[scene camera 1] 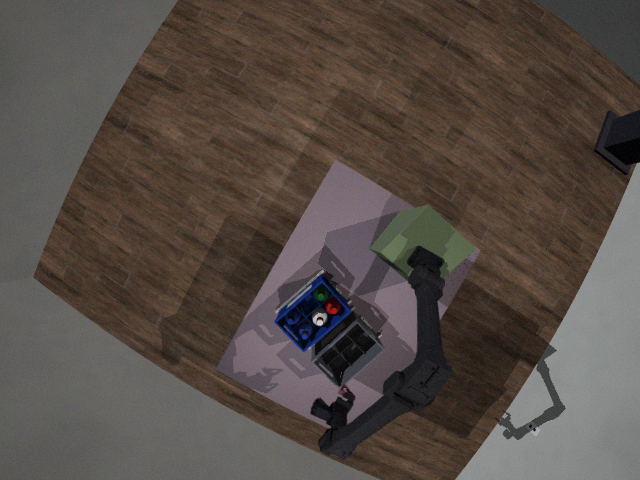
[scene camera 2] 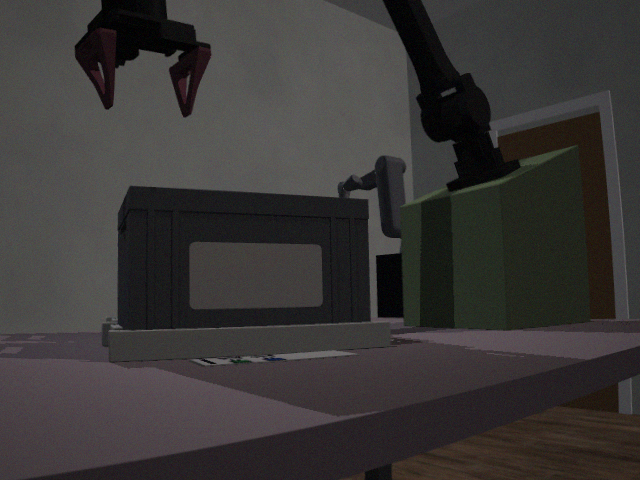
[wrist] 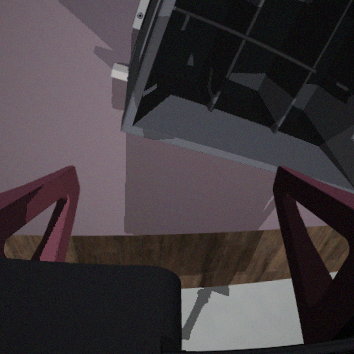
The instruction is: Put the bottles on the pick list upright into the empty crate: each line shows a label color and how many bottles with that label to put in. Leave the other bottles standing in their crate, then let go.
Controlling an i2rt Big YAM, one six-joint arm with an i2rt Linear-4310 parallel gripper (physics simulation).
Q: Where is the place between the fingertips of my gripper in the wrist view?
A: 175, 176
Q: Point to a pick list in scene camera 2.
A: At 227, 361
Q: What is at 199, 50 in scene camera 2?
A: My gripper.
